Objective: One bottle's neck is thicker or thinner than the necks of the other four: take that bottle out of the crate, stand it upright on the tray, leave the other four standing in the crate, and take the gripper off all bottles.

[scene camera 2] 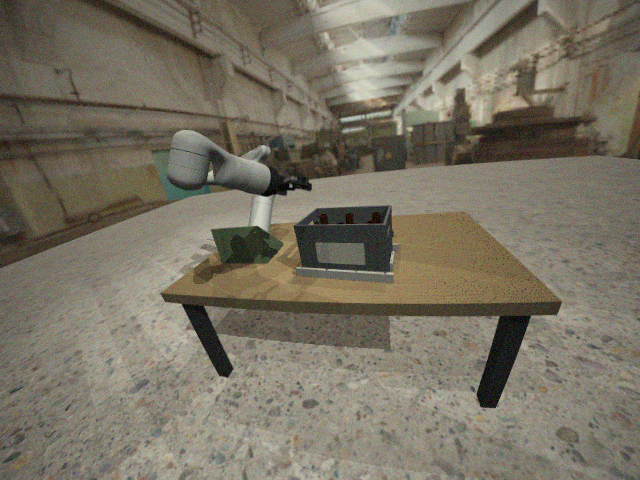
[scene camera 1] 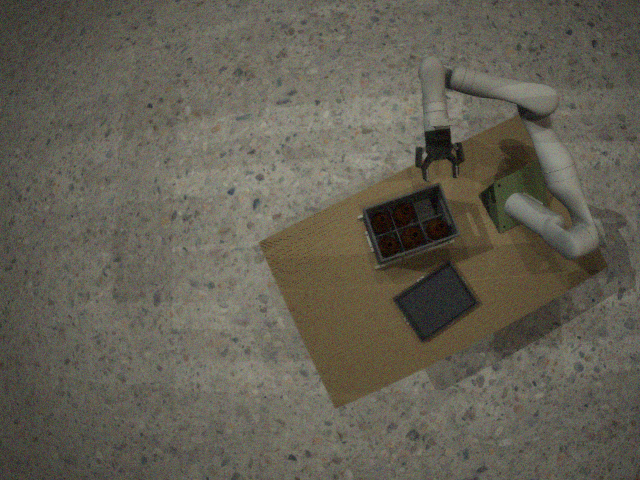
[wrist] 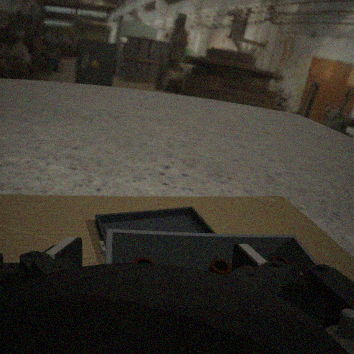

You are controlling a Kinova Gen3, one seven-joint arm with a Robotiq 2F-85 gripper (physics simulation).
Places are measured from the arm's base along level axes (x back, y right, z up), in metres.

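Pixels of known places: gripper, fingertip midpoint: (scene camera 2: 298,190) (scene camera 1: 441,179) (wrist: 156,258); arm's base at its link origin: (scene camera 2: 257,237) (scene camera 1: 514,204).
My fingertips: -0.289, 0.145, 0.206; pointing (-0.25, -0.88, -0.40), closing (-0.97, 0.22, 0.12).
Ahead of a thing's pixels: the offset from my fingertips to its top centre, as dx, dy, dz. "pt": to the spot under its first point. Level surfaces: height alone.
The dark grey crate {-0.113, -0.068, -0.104} (scene camera 1: 409,257) (scene camera 2: 305,248) (wrist: 200,233) has six compartments. Five brown bottles stand in it, among them one {-0.197, -0.022, -0.117} (scene camera 1: 381,222), one {-0.109, -0.021, -0.117} (scene camera 1: 404,212) and one {-0.025, -0.118, -0.117} (scene camera 1: 437,228); the compartment at the upper right in scene camera 1 holds no bottle. Bottle tops also show in scene camera 2 (scene camera 2: 349,218) and in the wrist view (wrist: 220,266). Which neck differs is too small and dark to tell. The dark tray {pt -0.112, -0.362, -0.274} (scene camera 1: 436,302) (wrist: 150,218) is bare. My gripper (scene camera 1: 440,177) is open and empty, above and beside the crate, with fingers pointing sideways in scene camera 2 (scene camera 2: 309,183).
A green angular block (scene camera 1: 509,198) (scene camera 2: 245,245) stands on the wooden table {dz -0.280} (scene camera 1: 330,320) (scene camera 2: 439,268) near the arm's base, to the right of the crate in scene camera 1. Light grey strips {pt -0.114, +0.036, -0.260} (scene camera 2: 343,274) lie along the crate's foot.
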